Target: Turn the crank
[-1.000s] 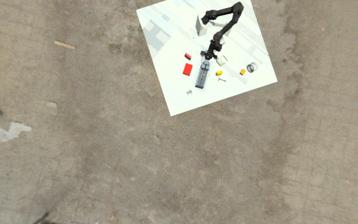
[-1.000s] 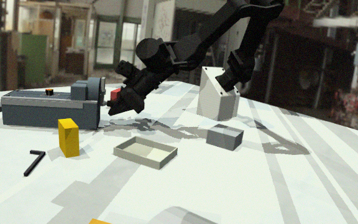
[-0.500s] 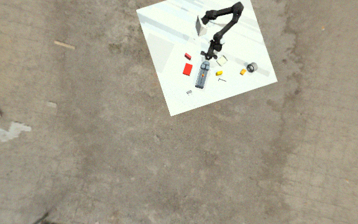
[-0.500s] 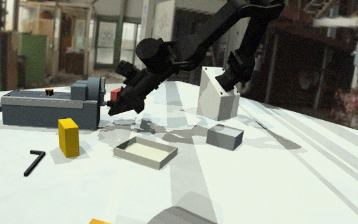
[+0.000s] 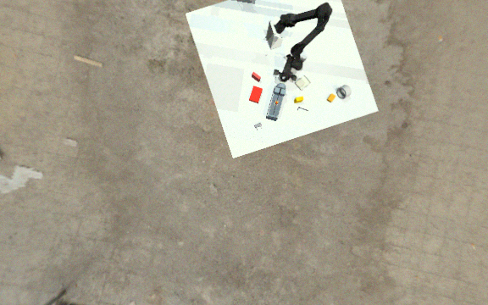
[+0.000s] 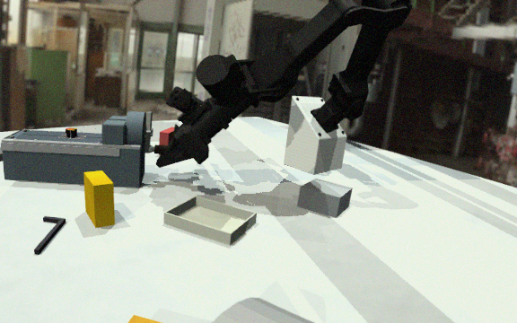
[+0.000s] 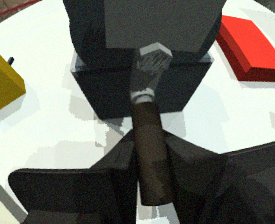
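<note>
Now: gripper tip 3 cm below the dark crank handle, 1 cm to the right of it and 1 cm past it. Round my gripper tip: red pointer 13 cm ahead, 11 cm to the right, 5 cm above; shallow grey tray 19 cm to the left, 5 cm ahead, 3 cm below; yellow block 17 cm ahead, 8 cm to the left.
</note>
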